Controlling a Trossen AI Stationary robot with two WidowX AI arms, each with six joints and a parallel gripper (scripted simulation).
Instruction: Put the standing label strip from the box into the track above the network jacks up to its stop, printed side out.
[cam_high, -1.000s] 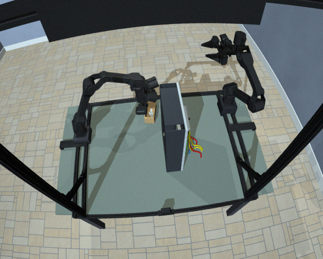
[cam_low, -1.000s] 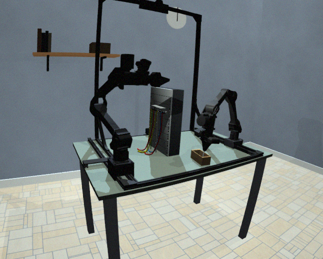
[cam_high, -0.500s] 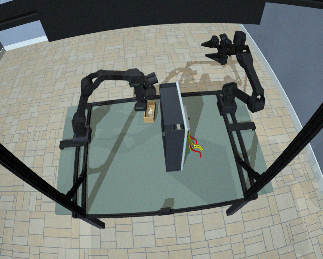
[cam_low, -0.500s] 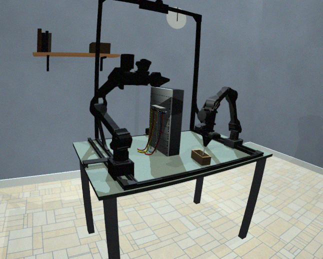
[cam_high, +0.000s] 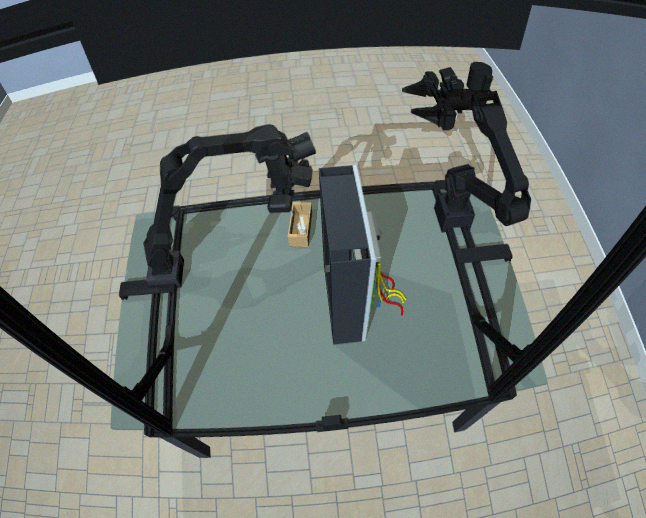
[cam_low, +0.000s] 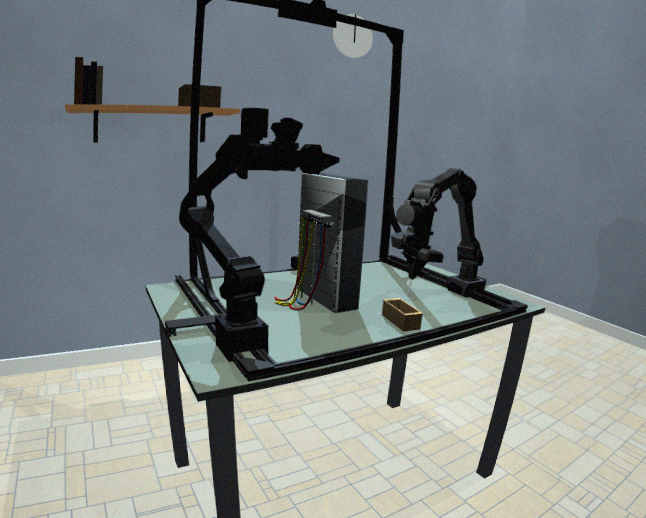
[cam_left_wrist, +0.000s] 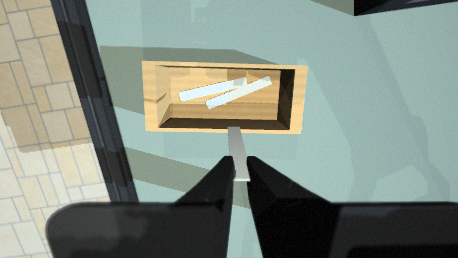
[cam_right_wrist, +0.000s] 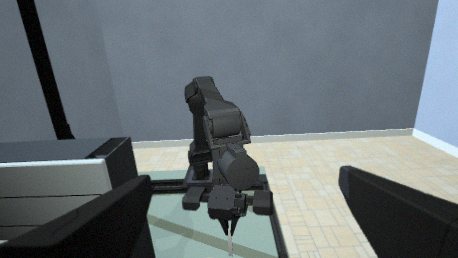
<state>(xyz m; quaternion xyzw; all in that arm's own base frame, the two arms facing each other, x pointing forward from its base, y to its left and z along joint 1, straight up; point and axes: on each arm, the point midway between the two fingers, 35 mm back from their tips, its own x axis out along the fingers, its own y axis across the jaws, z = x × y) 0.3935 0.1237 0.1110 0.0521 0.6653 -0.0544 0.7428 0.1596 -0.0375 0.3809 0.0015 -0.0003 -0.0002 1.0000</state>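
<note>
My left gripper is now 1 cm to the left of the blue-white label strip and 5 cm above it. From my left hand the other things lie so: box: 3 cm to the right, 15 cm below.
</note>
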